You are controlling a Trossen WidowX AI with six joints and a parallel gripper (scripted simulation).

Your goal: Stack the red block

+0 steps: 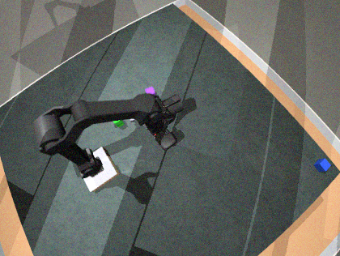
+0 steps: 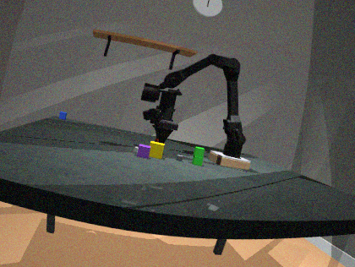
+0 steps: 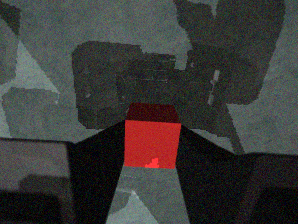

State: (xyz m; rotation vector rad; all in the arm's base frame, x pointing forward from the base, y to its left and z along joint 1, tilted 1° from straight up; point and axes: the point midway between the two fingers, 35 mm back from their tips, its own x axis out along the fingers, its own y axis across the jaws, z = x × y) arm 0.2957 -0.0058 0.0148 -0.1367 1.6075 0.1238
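Now: gripper tip 20 mm short of the yellow block and 140 mm to the right of it. Round my gripper tip: red block (10 mm above); then blue block (530 mm ahead, 490 mm to the right); then purple block (60 mm ahead, 190 mm to the left, 10 mm below).
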